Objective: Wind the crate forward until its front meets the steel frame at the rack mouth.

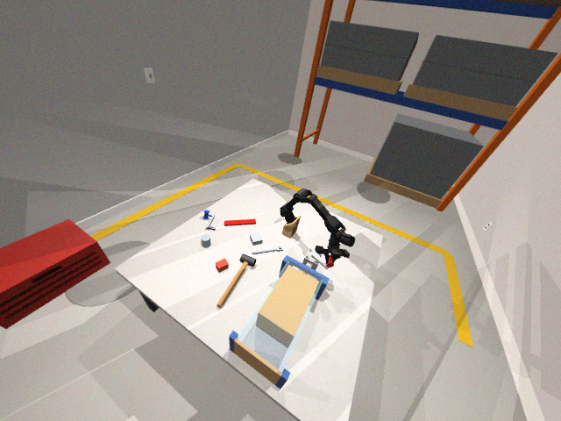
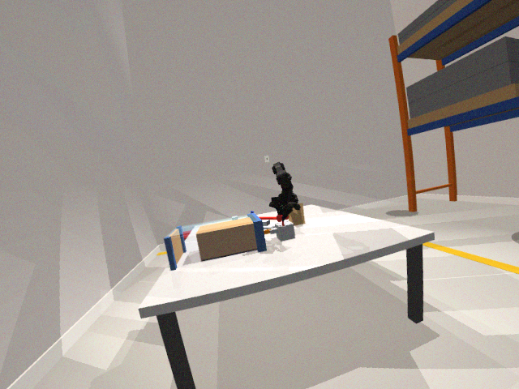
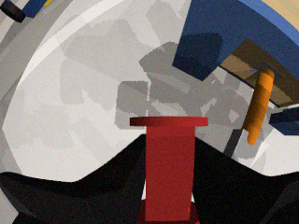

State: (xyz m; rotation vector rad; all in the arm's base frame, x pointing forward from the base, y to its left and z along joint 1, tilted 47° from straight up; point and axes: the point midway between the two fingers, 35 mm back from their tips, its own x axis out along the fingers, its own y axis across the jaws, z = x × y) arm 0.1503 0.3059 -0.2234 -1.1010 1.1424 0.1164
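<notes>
Right now the red-knobbed winch handle is 50 mm to the right of my gripper tip, 30 mm below it and 20 mm behind it. Also, from my gripper tip: grey hand winch: 120 mm to the right, 100 mm below, 40 mm behind; red knob: 10 mm to the right, 10 mm behind; frame: 130 mm ahead, 80 mm to the right, 30 mm below.
</notes>
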